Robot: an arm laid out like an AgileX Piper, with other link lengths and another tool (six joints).
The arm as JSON. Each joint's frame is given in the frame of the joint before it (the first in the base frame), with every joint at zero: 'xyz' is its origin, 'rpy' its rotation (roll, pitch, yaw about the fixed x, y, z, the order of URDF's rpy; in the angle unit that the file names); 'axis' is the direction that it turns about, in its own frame. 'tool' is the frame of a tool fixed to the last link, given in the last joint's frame.
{
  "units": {
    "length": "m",
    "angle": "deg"
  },
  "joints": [
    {
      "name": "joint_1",
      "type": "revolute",
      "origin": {
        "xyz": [
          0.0,
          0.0,
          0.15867
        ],
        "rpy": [
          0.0,
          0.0,
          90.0
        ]
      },
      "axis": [
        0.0,
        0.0,
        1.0
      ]
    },
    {
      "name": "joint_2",
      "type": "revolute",
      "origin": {
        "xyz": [
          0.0,
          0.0,
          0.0
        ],
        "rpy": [
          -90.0,
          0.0,
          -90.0
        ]
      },
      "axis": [
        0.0,
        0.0,
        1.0
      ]
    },
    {
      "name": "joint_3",
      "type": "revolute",
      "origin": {
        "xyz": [
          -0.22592,
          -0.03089,
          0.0
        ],
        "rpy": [
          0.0,
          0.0,
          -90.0
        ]
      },
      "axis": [
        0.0,
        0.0,
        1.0
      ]
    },
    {
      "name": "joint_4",
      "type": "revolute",
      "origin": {
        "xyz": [
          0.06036,
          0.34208,
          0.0
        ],
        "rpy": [
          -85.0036,
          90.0,
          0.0
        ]
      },
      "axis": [
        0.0,
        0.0,
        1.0
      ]
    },
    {
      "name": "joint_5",
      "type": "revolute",
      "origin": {
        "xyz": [
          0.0,
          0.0,
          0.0
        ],
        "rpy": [
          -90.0,
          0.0,
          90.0
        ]
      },
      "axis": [
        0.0,
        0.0,
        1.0
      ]
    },
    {
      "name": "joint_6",
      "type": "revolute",
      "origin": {
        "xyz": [
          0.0,
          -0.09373,
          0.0
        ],
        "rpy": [
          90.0,
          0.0,
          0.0
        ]
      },
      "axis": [
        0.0,
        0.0,
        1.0
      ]
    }
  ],
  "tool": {
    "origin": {
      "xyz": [
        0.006,
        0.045,
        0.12
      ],
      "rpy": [
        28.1,
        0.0,
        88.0
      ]
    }
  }
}
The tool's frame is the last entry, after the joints.
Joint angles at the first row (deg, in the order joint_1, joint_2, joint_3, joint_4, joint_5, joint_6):
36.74, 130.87, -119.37, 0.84, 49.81, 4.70
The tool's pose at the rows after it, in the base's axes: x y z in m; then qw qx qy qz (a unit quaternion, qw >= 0):
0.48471 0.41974 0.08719 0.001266 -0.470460 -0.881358 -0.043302
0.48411 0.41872 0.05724 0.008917 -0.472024 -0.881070 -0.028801
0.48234 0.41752 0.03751 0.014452 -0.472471 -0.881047 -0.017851
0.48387 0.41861 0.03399 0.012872 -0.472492 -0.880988 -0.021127
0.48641 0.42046 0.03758 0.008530 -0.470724 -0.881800 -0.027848
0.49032 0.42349 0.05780 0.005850 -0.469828 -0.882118 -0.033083
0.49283 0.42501 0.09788 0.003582 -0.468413 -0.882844 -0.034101
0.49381 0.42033 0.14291 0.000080 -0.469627 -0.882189 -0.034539
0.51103 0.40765 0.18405 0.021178 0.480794 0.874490 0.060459
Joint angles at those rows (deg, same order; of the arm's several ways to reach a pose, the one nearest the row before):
36.63, 134.42, -119.37, 0.84, 47.46, 5.05
36.57, 137.28, -119.36, 0.90, 46.48, 5.11
36.57, 139.13, -119.37, 0.94, 46.03, 5.11
36.57, 139.59, -119.37, 0.94, 45.16, 5.11
36.57, 139.59, -119.71, 0.94, 44.59, 4.87
36.57, 139.62, -122.92, 0.94, 47.09, 4.81
36.57, 139.62, -129.50, 0.77, 53.46, 4.74
36.26, 139.62, -136.93, 0.46, 60.67, 4.68
34.70, 139.52, -142.51, -0.34, 62.62, 4.68

